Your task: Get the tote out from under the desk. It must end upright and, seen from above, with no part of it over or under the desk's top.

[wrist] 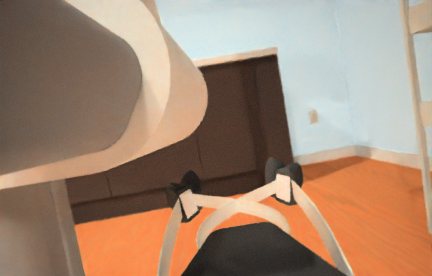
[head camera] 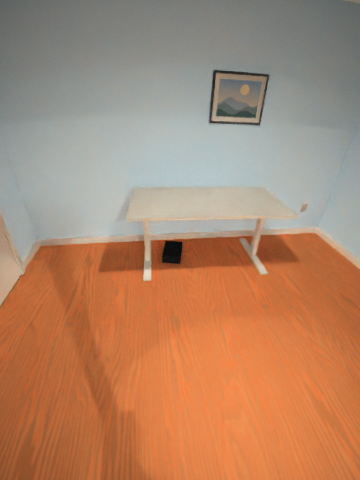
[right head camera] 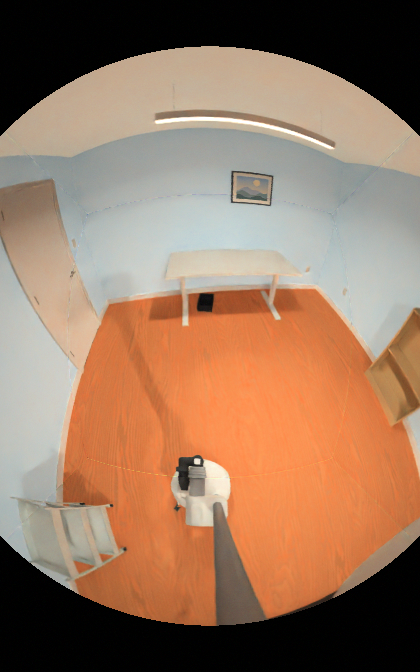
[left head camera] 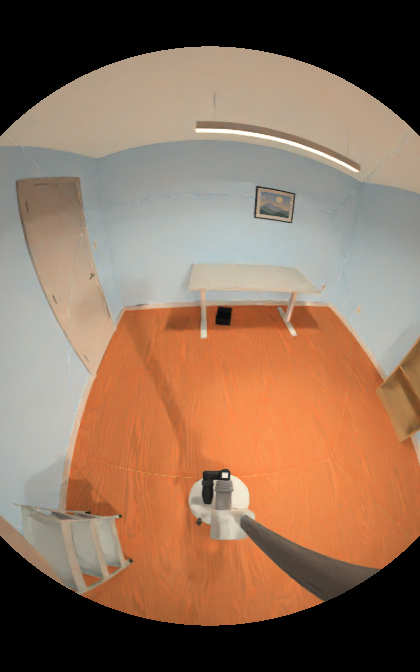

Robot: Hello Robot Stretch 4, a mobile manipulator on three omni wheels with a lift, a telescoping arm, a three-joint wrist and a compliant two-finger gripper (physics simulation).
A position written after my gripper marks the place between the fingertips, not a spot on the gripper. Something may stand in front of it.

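Note:
I can see my gripper [wrist: 233, 179]. There is a desk [head camera: 146, 204] too, and the left head camera view [left head camera: 204, 276] shows the desk as does the right head camera view [right head camera: 208, 262]. I also see a door [left head camera: 51, 213], which the right head camera view [right head camera: 45, 268] shows as well.

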